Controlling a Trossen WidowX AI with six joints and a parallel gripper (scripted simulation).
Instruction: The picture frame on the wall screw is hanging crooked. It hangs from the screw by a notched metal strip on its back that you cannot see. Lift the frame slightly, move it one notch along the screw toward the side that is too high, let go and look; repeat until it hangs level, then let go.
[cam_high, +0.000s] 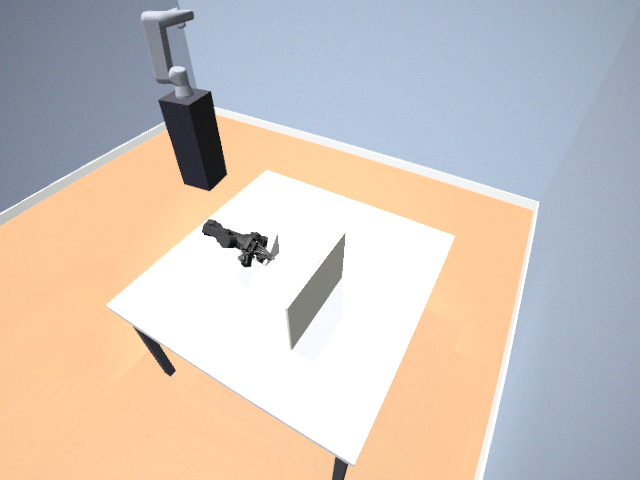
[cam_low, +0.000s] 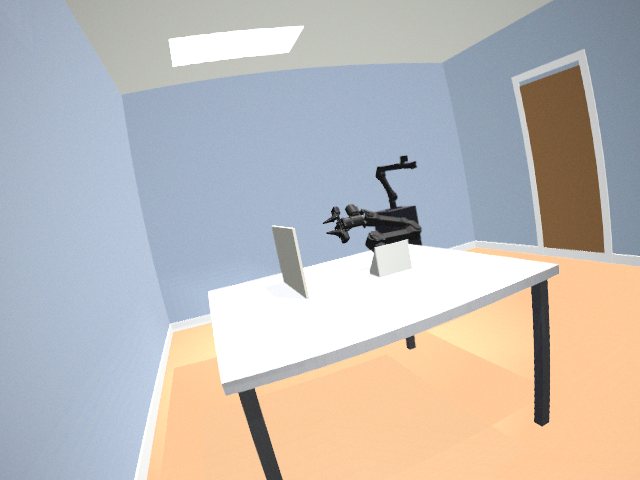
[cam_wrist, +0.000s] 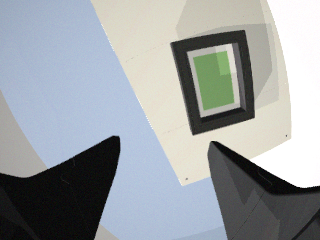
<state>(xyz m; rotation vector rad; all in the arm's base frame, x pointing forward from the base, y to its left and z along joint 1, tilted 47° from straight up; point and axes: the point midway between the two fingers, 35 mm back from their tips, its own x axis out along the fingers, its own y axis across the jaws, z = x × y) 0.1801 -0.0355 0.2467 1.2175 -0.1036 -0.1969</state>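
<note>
Now: the picture frame 200 mm ahead of my gripper tip, 90 mm below it and 10 mm to the left of it. The rest, counted from my gripper tip: cream wall panel 210 mm ahead, 100 mm below, 10 mm to the right.
</note>
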